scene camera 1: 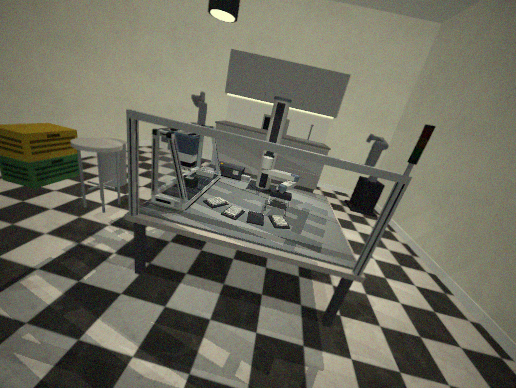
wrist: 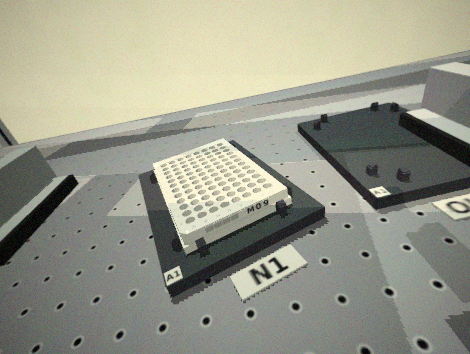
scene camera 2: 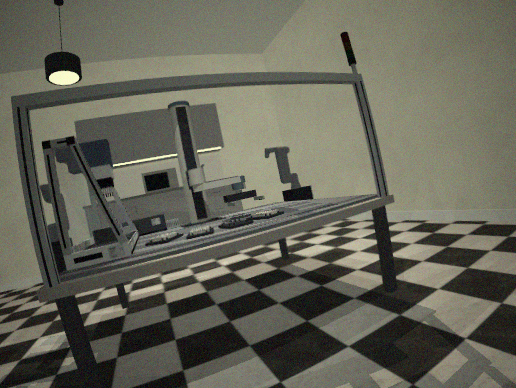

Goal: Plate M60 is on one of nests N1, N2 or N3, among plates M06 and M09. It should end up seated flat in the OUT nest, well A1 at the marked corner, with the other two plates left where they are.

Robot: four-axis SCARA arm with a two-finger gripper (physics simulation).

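Places are measured from the arm's base along level axes (x right, y ahead, z up), in metres.
Pixels of known places: gripper, fingertip midpoint: [scene camera 1: 278, 205] [wrist: 226, 132] [scene camera 2: 249, 200]; arm's base at its link origin: [scene camera 1: 261, 188] [scene camera 2: 201, 223].
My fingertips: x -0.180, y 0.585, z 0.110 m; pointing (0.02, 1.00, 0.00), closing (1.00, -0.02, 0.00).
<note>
Ahead of a thing's pixels: the offset from my fingertips to its top centre. "pt": to the spot under its first point. Level surfaces: height alone.
A cream plate marked M09 {dx -0.029, dy +0.092, dz -0.071 m} [wrist: 220, 182] [scene camera 1: 279, 220] sits on the dark nest N1 {dx -0.029, dy +0.092, dz -0.076 m} [wrist: 240, 240], whose A1 tag is at the near left corner in the wrist view. The dark OUT nest {dx +0.146, dy +0.123, dz -0.076 m} [wrist: 345, 145] [scene camera 1: 256, 217] [scene camera 2: 237, 221] beside it holds no plate; its A1 tag {pt dx +0.098, dy +0.043, dz -0.085 m} [wrist: 380, 192] is at its near corner. Two more plates {dx +0.319, dy +0.126, dz -0.071 m} [scene camera 1: 233, 211] {dx +0.483, dy +0.037, dz -0.071 m} [scene camera 1: 216, 201] sit on nests further left in scene view 1; their marks cannot be read, so which is M60 cannot be told. My gripper [wrist: 226, 132] [scene camera 1: 277, 206] is open and empty, above table level, with M09 framed between its fingers in the wrist view.
A perforated table top {dz -0.097 m} [wrist: 250, 327] carries the nests. A metal frame [scene camera 1: 131, 167] [scene camera 2: 374, 140] surrounds the table. An angled frame structure {pt dx +0.696, dy +0.244, dz +0.177 m} [scene camera 1: 180, 170] [scene camera 2: 95, 195] stands at the left side in both scene views. The arm's column [scene camera 1: 278, 120] [scene camera 2: 187, 135] rises behind the nests.
</note>
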